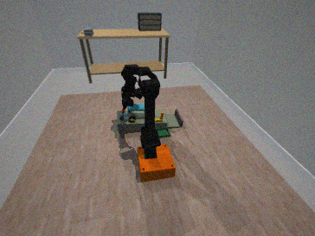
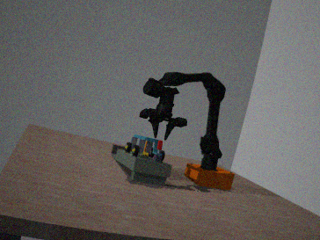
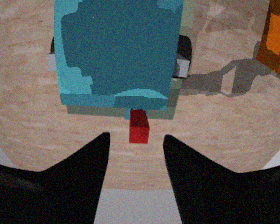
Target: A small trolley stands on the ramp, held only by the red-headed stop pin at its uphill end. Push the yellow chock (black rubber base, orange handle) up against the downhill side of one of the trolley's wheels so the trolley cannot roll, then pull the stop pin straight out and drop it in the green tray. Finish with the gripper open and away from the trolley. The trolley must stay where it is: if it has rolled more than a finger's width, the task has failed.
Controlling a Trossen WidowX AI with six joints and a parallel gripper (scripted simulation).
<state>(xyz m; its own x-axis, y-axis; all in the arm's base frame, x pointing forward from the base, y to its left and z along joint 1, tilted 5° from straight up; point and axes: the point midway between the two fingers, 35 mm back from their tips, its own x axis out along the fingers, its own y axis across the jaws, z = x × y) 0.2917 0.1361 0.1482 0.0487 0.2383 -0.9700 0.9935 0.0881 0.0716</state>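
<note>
Now: gripper tip 1 cm to the right of the red-headed stop pin and 4 cm above it. From my gripper tip the other things lie so: yellow chock: 1 cm behind, 22 cm to the right, 9 cm below; grey-green ramp: 3 cm ahead, 11 cm to the right, 13 cm below; blue trolley: 3 cm ahead, 10 cm to the right, 6 cm below.
</note>
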